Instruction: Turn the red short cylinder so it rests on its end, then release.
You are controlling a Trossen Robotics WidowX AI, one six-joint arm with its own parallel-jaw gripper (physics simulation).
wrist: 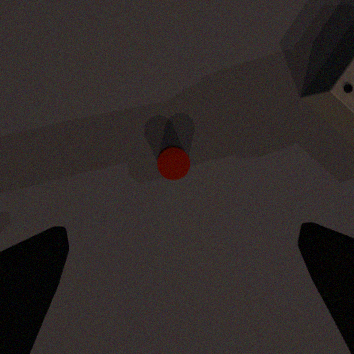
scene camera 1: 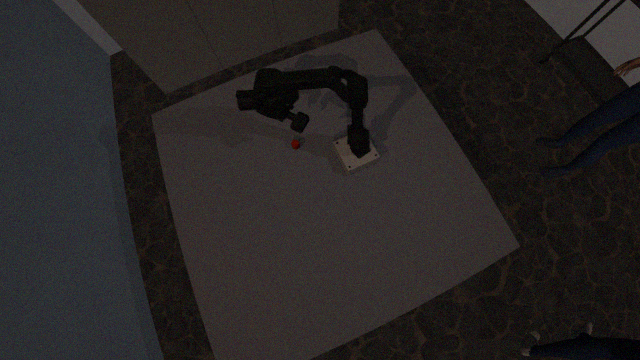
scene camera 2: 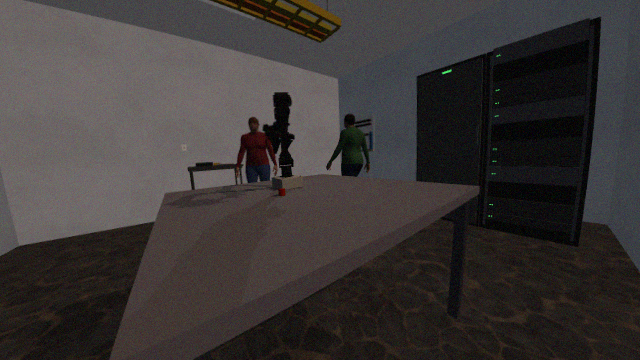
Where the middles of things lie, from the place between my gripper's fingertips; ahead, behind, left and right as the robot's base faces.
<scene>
Right now my hand is 10 mm past the red short cylinder [wrist: 173,163] and 190 mm above it.
</scene>
